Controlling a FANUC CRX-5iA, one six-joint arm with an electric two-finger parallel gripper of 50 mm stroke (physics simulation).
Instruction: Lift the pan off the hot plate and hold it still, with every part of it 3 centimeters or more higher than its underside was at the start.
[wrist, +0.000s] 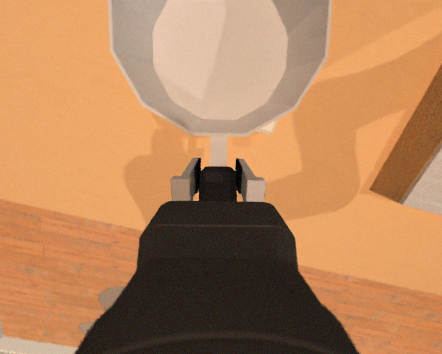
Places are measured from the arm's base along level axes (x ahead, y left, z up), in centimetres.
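Pixels of known places: gripper, fingertip midpoint: (218, 169).
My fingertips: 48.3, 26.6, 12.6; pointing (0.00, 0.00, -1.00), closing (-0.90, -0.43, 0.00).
Observation:
Ahead of a thing's pixels: the offset from my fingertips to its top centre, as dx, dy, dz. "spot": to the spot under its first point. Level surfaces: height alone.
The light grey pan (220, 60) fills the top middle of the wrist view, its far side cut off by the frame. Its short light neck @(spot: +0.8, -1.7, -0.1) (218, 149) leads to a black handle @(spot: -0.4, +0.9, +2.1) (217, 185). My gripper (218, 169) is shut on this handle, with one finger on each side. A small cream corner of the hot plate (268, 127) shows past the pan's lower right rim; the rest of it is hidden behind the pan. The pan looks held above it, apart from it; the exact height cannot be told from this view.
The orange table top @(dz -19.6) (55, 125) lies below, with shadows of the arm and pan on it. A brown wooden edge (412, 145) with a grey surface beside it stands at the right. Wood-plank floor (50, 260) shows beyond the table edge, with grey round shapes at lower left.

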